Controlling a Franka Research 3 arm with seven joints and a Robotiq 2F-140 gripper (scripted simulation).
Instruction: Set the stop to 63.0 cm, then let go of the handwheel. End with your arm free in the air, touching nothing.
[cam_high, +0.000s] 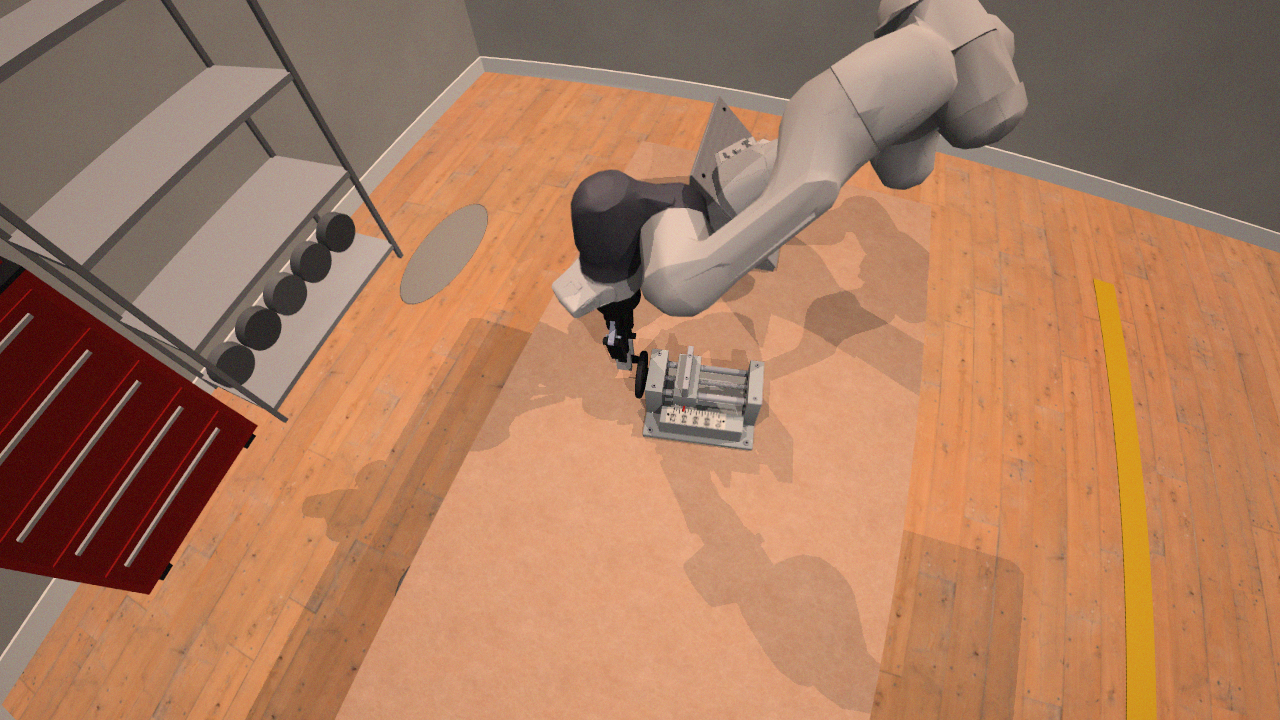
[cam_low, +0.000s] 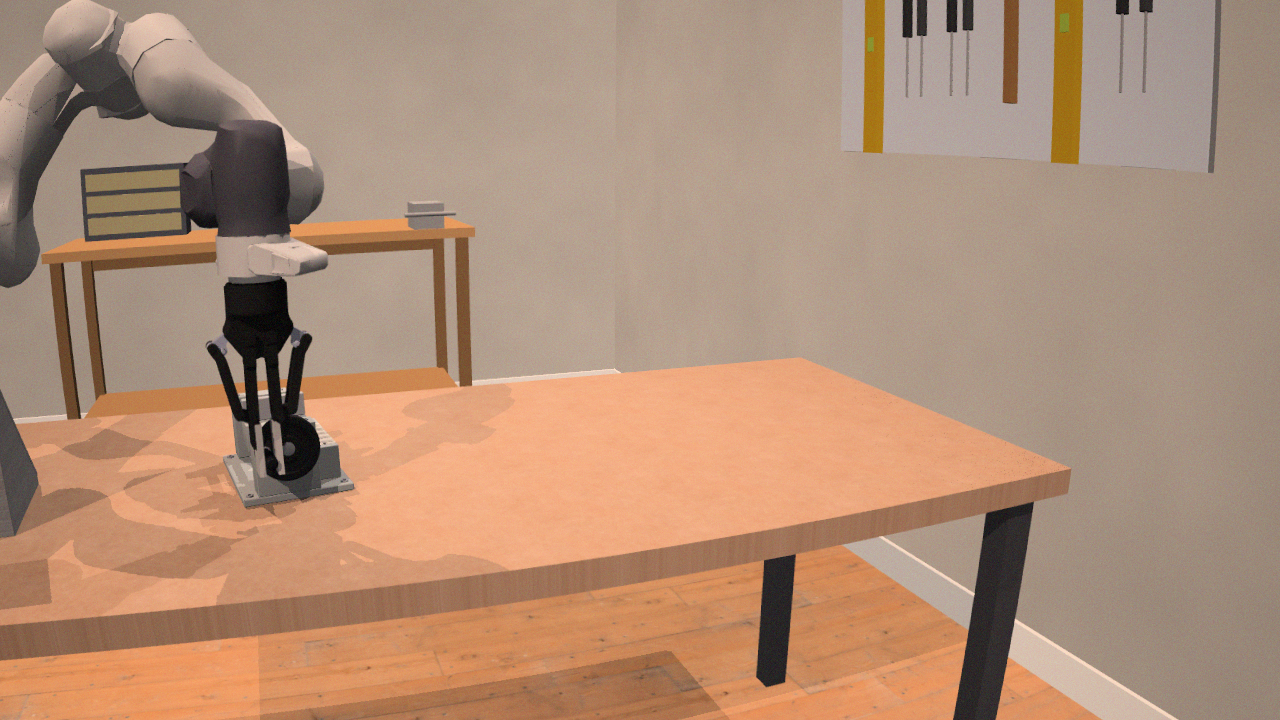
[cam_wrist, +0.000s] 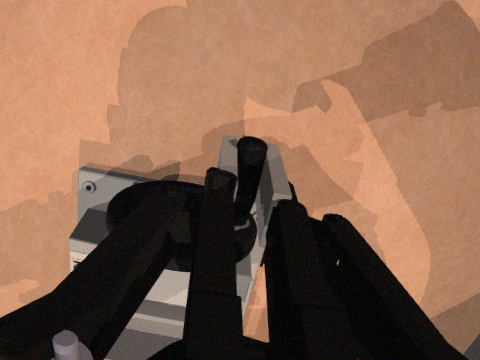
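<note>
The sliding stop lies 10 mm ahead of my hand and 120 mm to the left of it. The rest, counted from my hand: black handwheel (20 mm to the left, 20 mm below).
</note>
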